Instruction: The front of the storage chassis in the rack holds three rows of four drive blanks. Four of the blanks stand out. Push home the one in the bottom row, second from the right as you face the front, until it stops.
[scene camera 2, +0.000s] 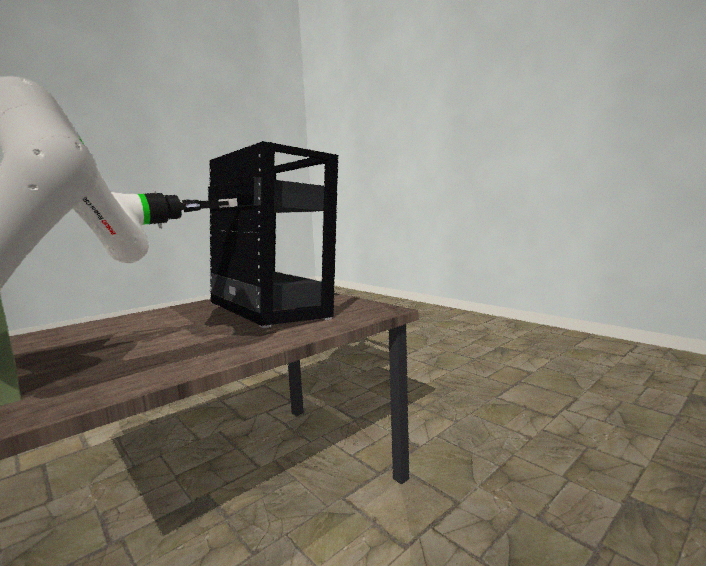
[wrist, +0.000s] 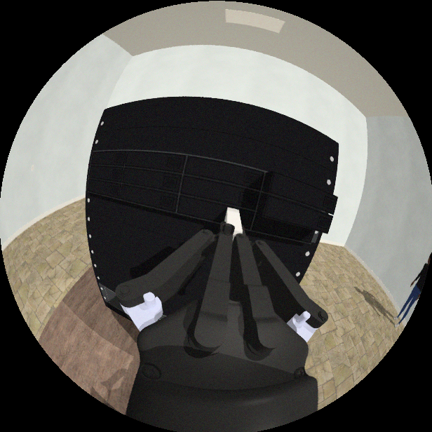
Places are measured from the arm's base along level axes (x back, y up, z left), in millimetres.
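Where they show: gripper, fingertip midpoint: (scene camera 2: 236, 202).
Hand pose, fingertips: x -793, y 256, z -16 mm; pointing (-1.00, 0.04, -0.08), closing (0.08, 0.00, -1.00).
After its pixels a point has its place.
The black storage chassis (scene camera 2: 299, 196) @(x -948, y 266, z -178 mm) (wrist: 150, 172) sits in the upper part of the rack (scene camera 2: 330, 235) @(x -1044, y 124, z -220 mm) (wrist: 320, 160). Its dark blanks are outlined by thin lines in the wrist view. The bottom-row blank second from the right (wrist: 204, 206) shows beside the fingertips; how far it stands out is hard to tell. In the right-hand column, dark blanks (wrist: 295, 200) seem to stand out. My gripper (scene camera 2: 235, 202) @(x -793, y 256, z -16 mm) (wrist: 230, 217) is shut and empty. Its pale tips are at the front of that bottom-row blank, partly hiding it; contact cannot be made out.
The rack stands on a brown wooden table (scene camera 2: 176, 377) @(x -420, y -189, z -302 mm) (wrist: 75, 335). A grey unit (scene camera 2: 297, 293) @(x -916, y -76, z -169 mm) sits low in the rack. Black panels cover the rack front above and below the chassis. A person (wrist: 412, 295) stands far off at the right of the wrist view.
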